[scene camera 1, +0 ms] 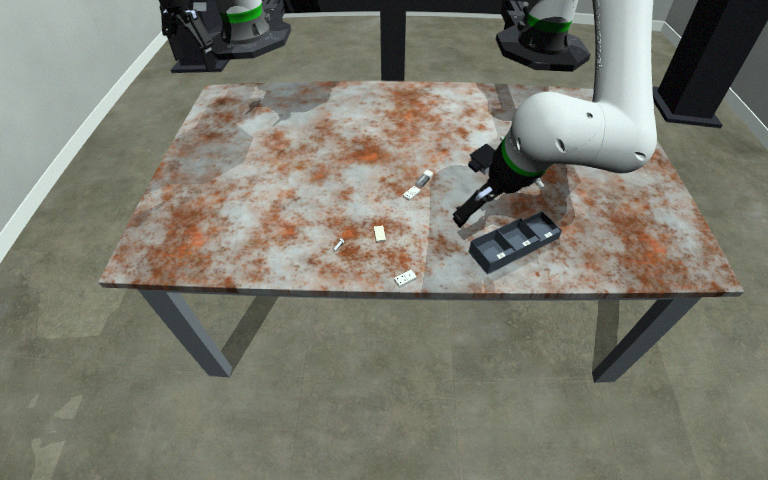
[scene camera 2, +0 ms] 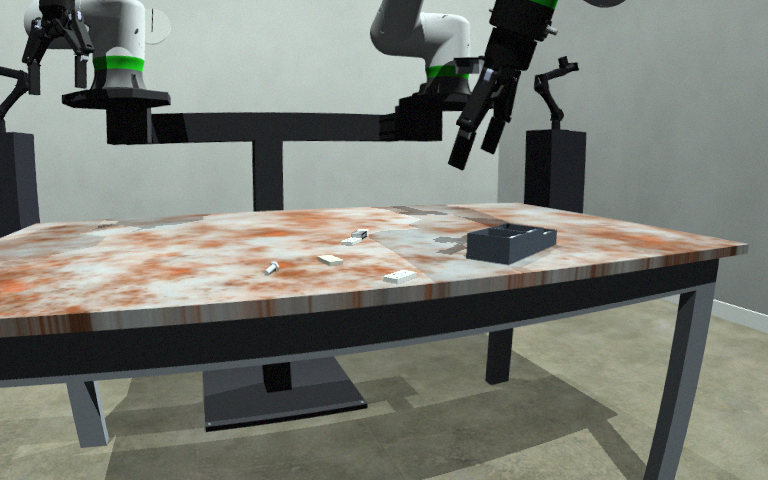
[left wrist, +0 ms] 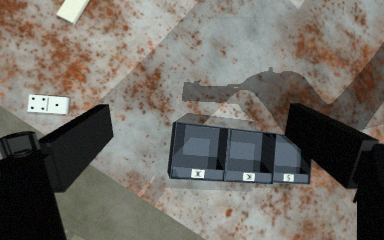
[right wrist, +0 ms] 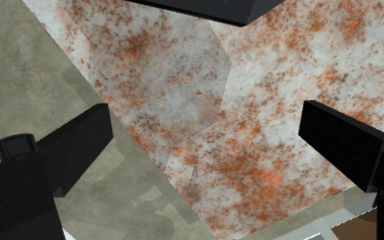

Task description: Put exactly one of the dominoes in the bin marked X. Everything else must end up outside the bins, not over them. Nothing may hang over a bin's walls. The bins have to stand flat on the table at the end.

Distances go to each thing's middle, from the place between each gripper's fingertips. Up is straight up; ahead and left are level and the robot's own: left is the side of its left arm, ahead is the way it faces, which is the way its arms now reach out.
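Scene:
My left hand (scene camera 2: 472, 158) is 160 mm above the dark three-bin tray (scene camera 1: 493, 250), and it is also 120 mm to the right of the tray and 40 mm past it.
My right gripper (scene camera 2: 56, 91) is 920 mm to the right of the dark three-bin tray, 330 mm above it and 310 mm short of it. Going by its middle, the dark three-bin tray is nearer to my left hand than to my right gripper.

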